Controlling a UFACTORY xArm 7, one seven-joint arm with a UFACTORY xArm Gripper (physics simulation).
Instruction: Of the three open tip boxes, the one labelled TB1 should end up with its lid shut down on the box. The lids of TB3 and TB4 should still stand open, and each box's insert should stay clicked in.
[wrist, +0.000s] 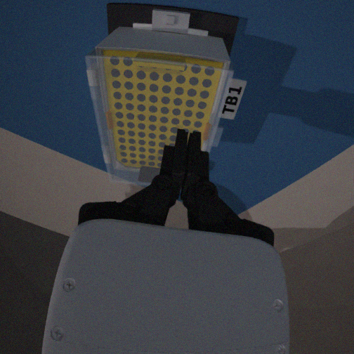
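Note:
The box labelled TB1 stands in the upper left middle of the wrist view, with its white label at its right side. Its yellow insert with rows of grey holes lies inside, level with the walls. A clear lid lies over the insert, its rim reaching past the box sides; whether it is fully down I cannot tell. My gripper is shut and empty, its fingertips over the lower right part of the lid; contact cannot be told. TB3 and TB4 do not show.
The box stands on a blue mat above a beige table surface. A dark flat panel lies beyond the box, with a white latch-like piece in front of it. Shadows fall on the mat at the right.

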